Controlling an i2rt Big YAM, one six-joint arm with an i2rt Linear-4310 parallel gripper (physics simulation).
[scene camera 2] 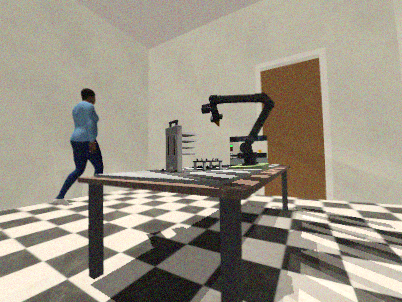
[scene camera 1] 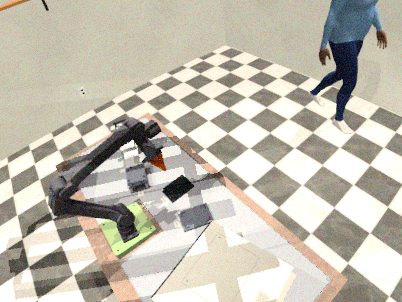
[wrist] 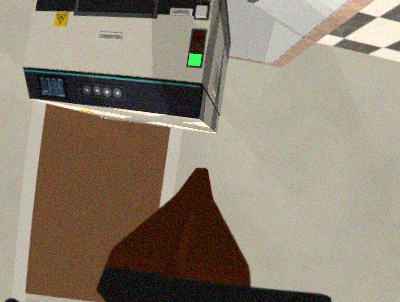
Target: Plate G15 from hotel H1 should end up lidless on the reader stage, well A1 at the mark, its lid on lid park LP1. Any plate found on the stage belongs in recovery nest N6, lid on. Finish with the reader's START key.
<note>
My gripper is shut and holds nothing. I also see a reader.
</note>
